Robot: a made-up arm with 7 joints.
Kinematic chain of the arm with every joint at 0, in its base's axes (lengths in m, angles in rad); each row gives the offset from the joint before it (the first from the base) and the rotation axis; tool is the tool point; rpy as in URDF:
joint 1: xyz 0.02 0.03 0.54 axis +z
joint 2: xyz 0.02 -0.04 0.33 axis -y
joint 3: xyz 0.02 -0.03 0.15 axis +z
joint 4: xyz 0.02 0 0.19 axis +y
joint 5: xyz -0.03 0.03 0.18 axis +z
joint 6: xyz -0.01 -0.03 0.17 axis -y
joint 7: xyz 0 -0.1 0.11 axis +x
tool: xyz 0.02 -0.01 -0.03 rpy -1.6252 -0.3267 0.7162
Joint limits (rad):
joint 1: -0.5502..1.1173
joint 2: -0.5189..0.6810
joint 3: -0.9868..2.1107
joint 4: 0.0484..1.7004
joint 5: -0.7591..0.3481
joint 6: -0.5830..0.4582
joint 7: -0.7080..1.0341
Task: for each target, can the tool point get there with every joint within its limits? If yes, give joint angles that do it. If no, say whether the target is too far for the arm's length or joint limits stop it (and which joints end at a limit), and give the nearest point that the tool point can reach.
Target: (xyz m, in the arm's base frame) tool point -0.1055 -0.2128 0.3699
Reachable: no: joint limits stop it (at a limit: joint 1, joint 2, joint 4, joint 5, joint 6, joint 7) | nearest point 0.1929 -0.4969 0.8798 | short by 0.656 m
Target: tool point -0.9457 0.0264 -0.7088
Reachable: no: too far | nearest point -0.3812 0.0285 0.9550 | short by 1.757 m
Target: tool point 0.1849 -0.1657 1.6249
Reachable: yes | joints 0.7776 0.1355 -0.7167 0.4574 -0.3408 -0.0819 -0.1514
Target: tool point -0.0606 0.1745 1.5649
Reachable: yes | joints 0.3683 0.4518 1.0154 0.8997 -0.3102 -0.1102 0.8462
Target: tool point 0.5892 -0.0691 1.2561
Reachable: yes | joints 0.5128 -0.2403 -0.5380 1.2800 -0.2273 -0.4120 0.5577
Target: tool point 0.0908 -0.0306 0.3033
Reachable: no: joint limits stop it (at a limit: joint 1, joint 2, joint 4, joint 5, joint 6, joint 7) | nearest point 0.4589 -0.2353 0.8285 | short by 0.673 m
